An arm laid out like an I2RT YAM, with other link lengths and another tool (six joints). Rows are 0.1 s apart.
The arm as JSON. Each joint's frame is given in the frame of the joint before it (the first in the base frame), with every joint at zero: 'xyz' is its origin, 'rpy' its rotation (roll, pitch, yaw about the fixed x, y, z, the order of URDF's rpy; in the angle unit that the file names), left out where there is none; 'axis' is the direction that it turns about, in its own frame. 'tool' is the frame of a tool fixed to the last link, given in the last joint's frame.
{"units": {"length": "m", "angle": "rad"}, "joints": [
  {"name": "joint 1", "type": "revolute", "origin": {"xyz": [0.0, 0.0, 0.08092]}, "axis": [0.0, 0.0, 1.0]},
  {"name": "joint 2", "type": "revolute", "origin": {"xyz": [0.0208, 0.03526, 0.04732]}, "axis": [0.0, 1.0, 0.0]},
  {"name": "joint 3", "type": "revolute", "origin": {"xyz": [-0.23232, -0.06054, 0.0]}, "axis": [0.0, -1.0, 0.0]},
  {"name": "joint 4", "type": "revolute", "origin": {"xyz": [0.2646, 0.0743, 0.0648]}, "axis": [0.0, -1.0, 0.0]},
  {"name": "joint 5", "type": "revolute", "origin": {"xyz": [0.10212, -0.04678, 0.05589]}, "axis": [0.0, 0.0, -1.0]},
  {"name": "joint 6", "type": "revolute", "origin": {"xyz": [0.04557, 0.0, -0.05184]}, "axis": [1.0, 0.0, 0.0]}
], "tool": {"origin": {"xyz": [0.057, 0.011, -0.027], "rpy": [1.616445, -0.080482, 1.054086]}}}
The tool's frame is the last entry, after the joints.
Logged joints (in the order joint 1, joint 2, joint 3, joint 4, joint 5, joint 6), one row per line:
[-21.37 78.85 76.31 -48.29 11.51 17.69]
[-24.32 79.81 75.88 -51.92 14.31 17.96]
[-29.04 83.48 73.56 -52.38 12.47 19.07]
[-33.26 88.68 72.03 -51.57 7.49 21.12]
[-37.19 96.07 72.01 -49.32 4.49 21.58]
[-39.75 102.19 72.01 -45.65 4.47 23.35]
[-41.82 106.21 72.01 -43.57 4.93 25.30]
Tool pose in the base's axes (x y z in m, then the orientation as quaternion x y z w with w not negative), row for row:
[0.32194 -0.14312 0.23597 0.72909 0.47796 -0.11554 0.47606]
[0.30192 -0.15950 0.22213 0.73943 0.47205 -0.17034 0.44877]
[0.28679 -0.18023 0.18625 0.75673 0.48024 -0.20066 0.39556]
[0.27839 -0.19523 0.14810 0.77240 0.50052 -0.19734 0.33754]
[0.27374 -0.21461 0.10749 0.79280 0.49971 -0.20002 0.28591]
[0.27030 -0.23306 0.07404 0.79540 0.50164 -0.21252 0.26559]
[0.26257 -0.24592 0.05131 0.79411 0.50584 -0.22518 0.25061]
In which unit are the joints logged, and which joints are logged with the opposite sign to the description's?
The joints are logged in degrees. Opposite sign: joint 6.
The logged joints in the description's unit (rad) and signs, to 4 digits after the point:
[-0.3730 1.3762 1.3319 -0.8428 0.2009 -0.3087]
[-0.4245 1.3929 1.3244 -0.9062 0.2498 -0.3135]
[-0.5068 1.4570 1.2839 -0.9142 0.2176 -0.3328]
[-0.5805 1.5478 1.2572 -0.9001 0.1307 -0.3686]
[-0.6491 1.6767 1.2568 -0.8608 0.0784 -0.3766]
[-0.6938 1.7836 1.2568 -0.7967 0.0780 -0.4075]
[-0.7299 1.8537 1.2568 -0.7604 0.0860 -0.4416]

